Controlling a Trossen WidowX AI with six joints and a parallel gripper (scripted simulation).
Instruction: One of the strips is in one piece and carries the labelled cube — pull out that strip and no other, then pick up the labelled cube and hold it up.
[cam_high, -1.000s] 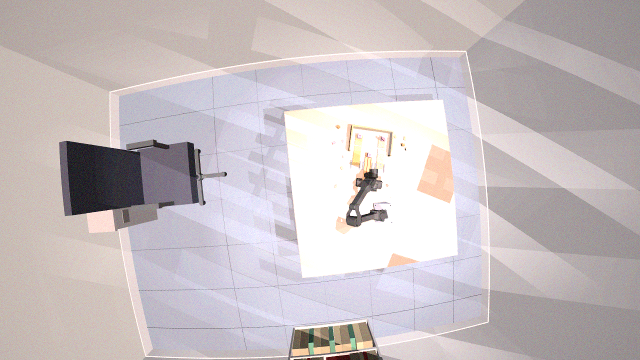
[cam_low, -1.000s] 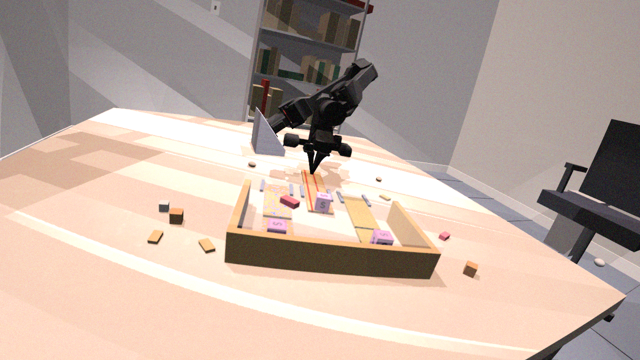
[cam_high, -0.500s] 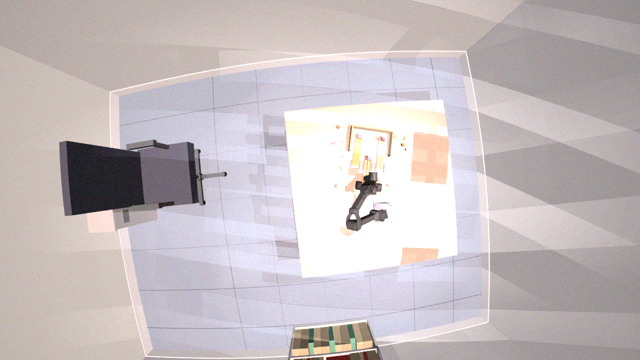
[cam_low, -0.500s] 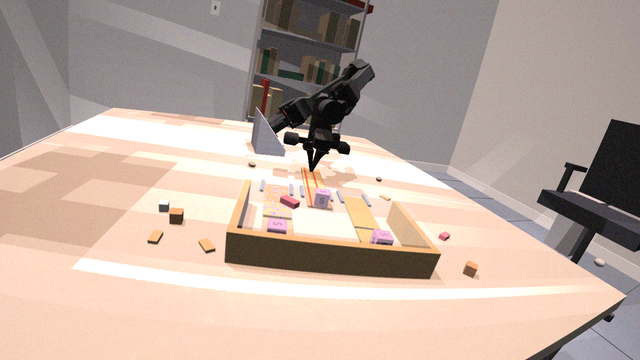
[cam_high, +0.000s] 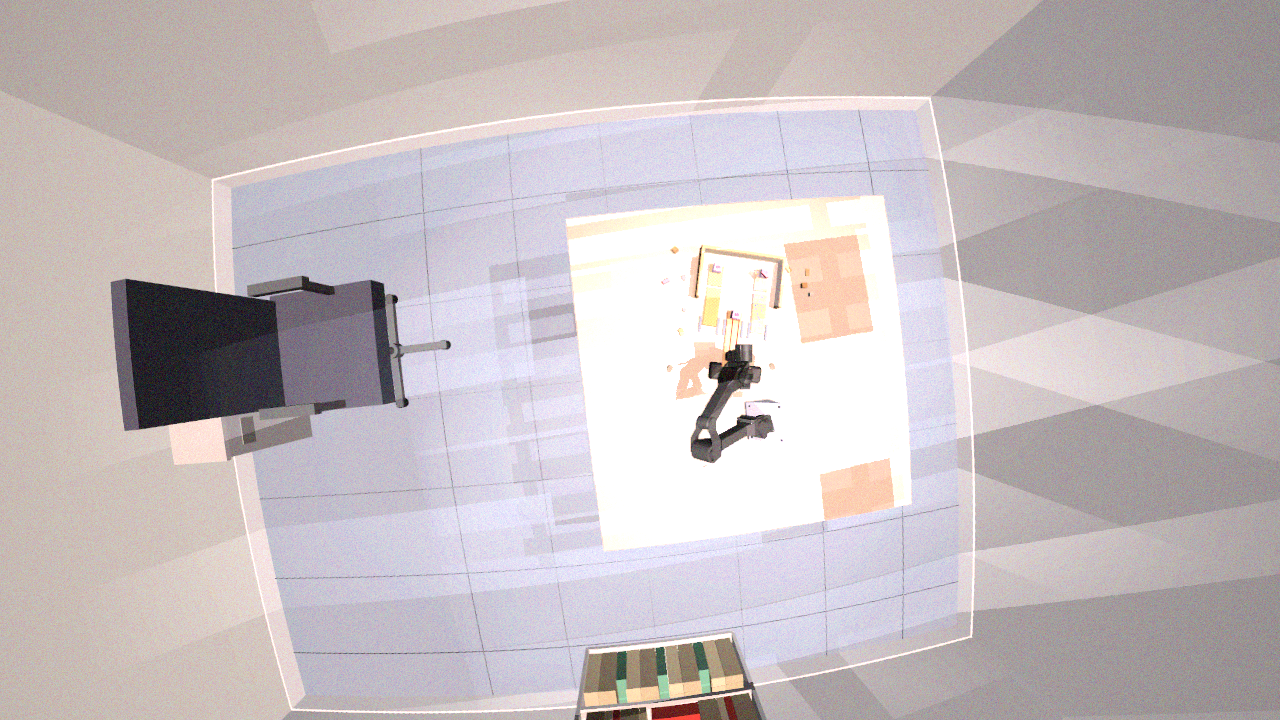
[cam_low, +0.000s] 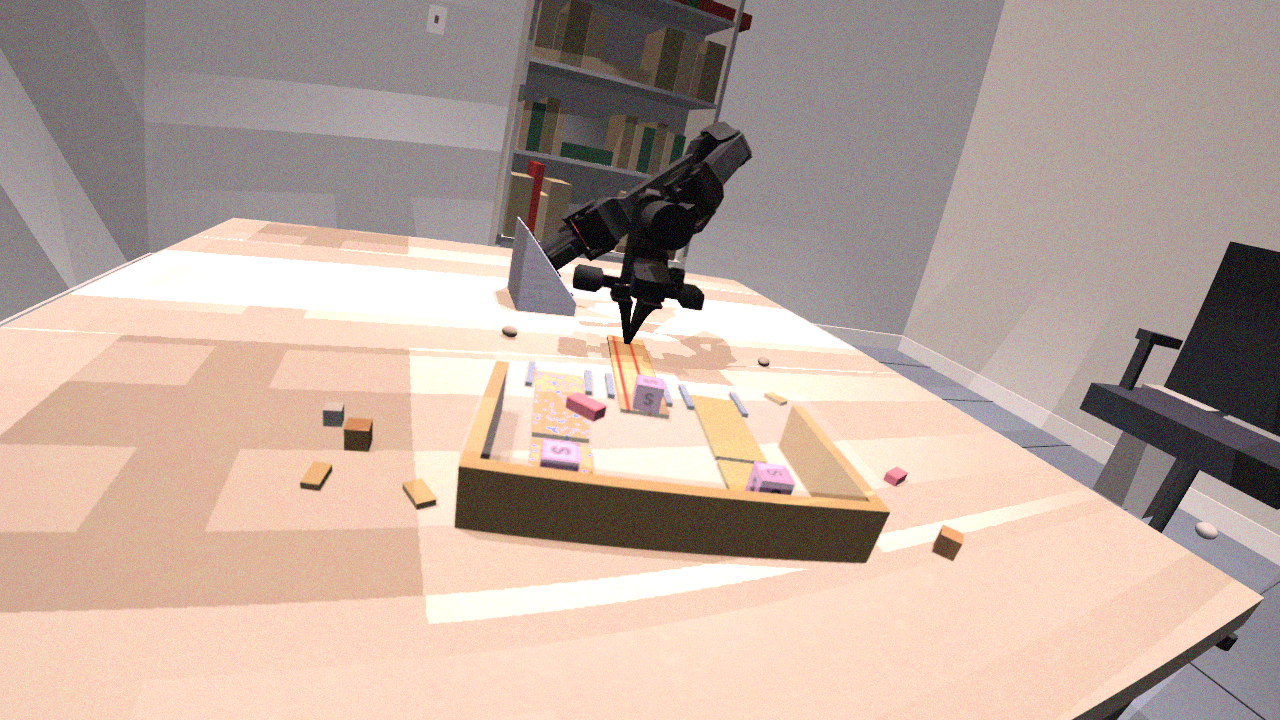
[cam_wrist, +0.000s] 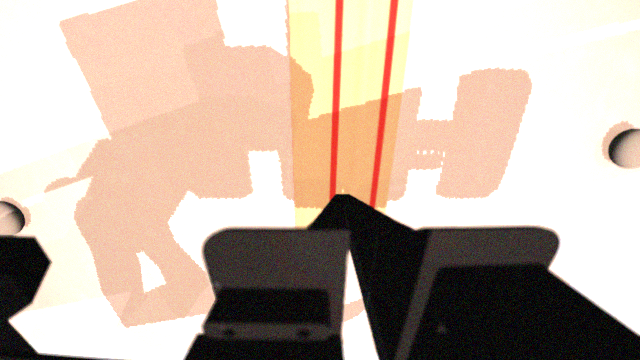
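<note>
My gripper tip is 9 cm short of the red-striped strip and 3 cm to the left of it.
</note>
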